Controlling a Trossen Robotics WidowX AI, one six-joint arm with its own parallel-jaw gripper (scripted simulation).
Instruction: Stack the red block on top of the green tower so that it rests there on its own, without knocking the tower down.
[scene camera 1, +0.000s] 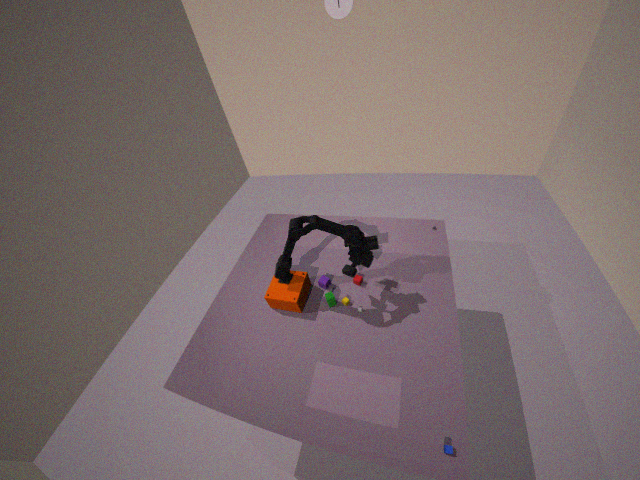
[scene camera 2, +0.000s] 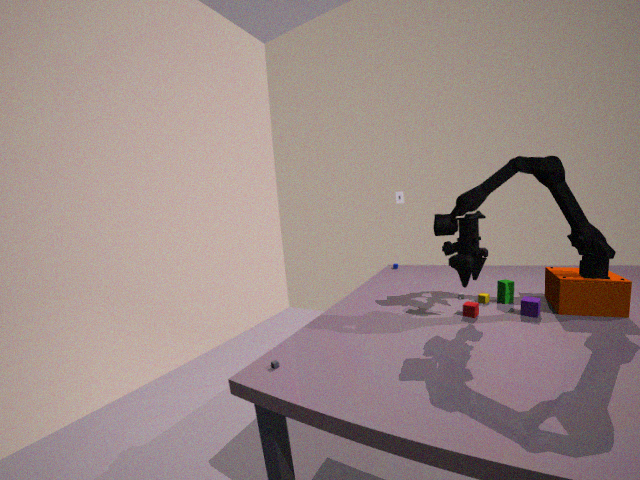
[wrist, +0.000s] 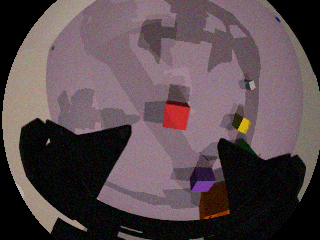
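Nothing is held by my gripper (scene camera 2: 470, 283), and it stands open. I can see my gripper (wrist: 176, 137) from the wrist too.
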